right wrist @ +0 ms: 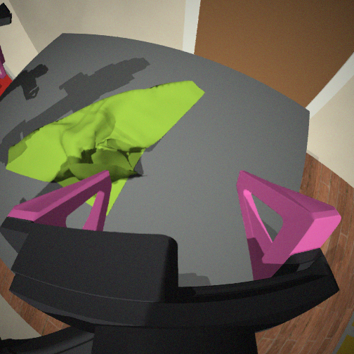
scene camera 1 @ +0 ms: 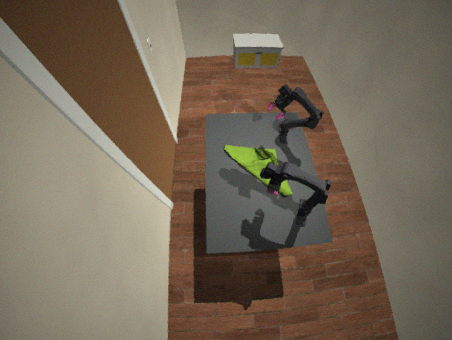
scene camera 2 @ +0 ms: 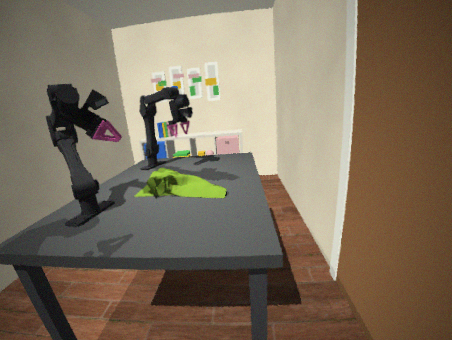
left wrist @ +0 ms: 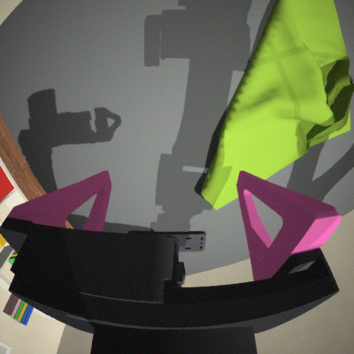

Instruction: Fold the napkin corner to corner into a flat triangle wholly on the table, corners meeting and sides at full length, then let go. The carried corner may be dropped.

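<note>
The lime-green napkin lies folded over on the table, roughly a long triangle. Its long folded edge looks fairly straight; the opposite side is bunched into raised, dark-shadowed folds, with a corner sticking out beneath them in the right wrist view. My left gripper is open and empty, above the table near one end of the napkin; in scene camera 1 its arm hides part of the cloth. My right gripper is open and empty, raised well away from the napkin.
The grey table carries both arm bases along one side. Arm shadows fall across it. A white cabinet stands on the floor beyond it, and a low shelf with a pink box stands behind it in scene camera 2.
</note>
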